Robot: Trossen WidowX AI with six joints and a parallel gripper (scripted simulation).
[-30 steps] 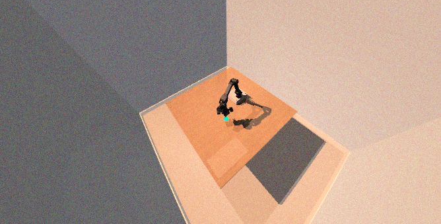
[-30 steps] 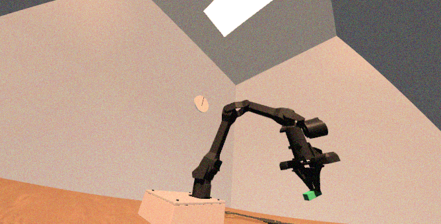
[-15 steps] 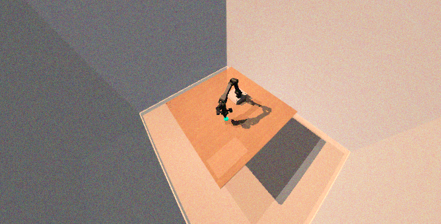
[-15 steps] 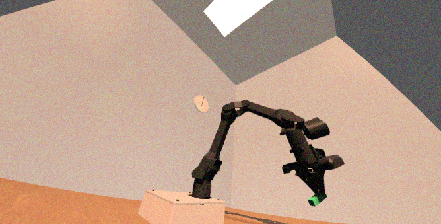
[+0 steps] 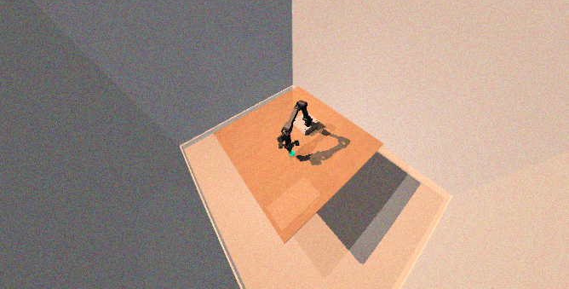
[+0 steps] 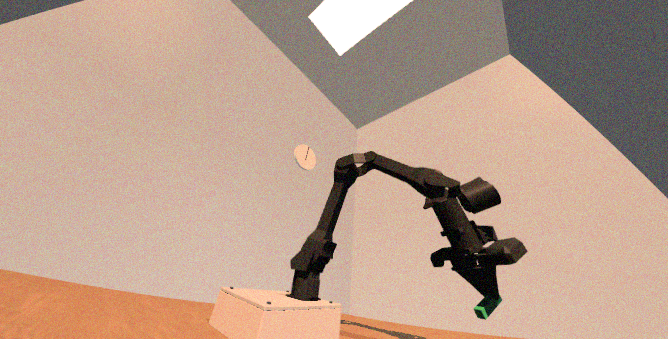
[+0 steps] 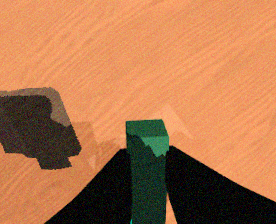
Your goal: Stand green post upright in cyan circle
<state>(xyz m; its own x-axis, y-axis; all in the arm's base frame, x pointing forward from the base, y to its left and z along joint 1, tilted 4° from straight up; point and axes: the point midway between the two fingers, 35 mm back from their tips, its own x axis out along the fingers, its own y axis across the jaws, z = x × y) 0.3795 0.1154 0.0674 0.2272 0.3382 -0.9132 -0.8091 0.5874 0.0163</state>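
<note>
Now: gripper tip 110 mm above the cyan circle, 50 mm past it and 20 mm to the left of it. From my gripper tip the other things lie so: green post 10 mm to the right, 10 mm below, 10 mm behind.
</note>
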